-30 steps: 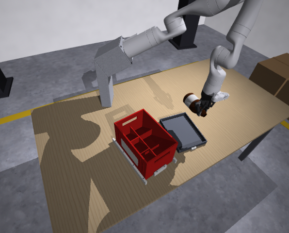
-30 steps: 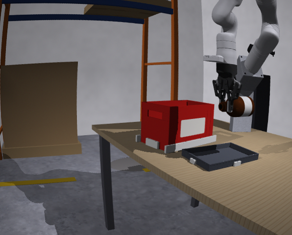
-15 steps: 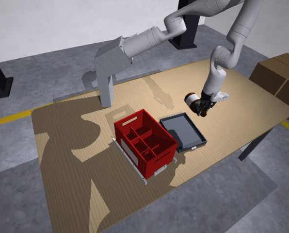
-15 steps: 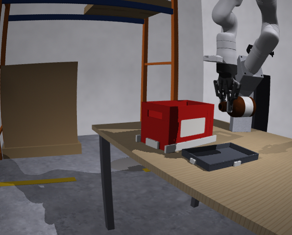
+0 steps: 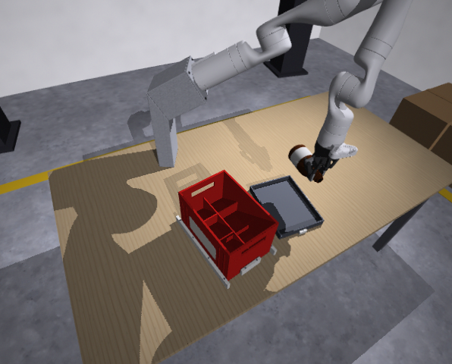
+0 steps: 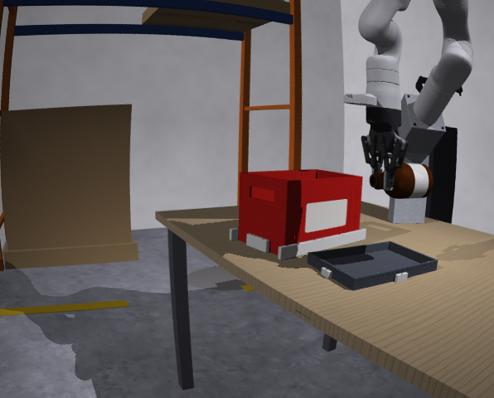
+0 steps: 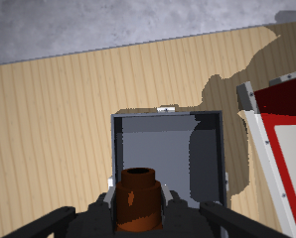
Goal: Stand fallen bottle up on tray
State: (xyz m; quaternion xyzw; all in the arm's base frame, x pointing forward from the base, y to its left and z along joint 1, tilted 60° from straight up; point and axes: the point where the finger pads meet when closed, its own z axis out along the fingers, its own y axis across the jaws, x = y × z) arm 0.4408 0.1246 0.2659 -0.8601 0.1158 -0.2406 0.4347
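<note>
My hand is 5 cm past the brown bottle. Also, from my hand: dark grey tray: 4 cm behind, 5 cm to the right, 19 cm below; red crate: 2 cm ahead, 33 cm to the right, 12 cm below.
</note>
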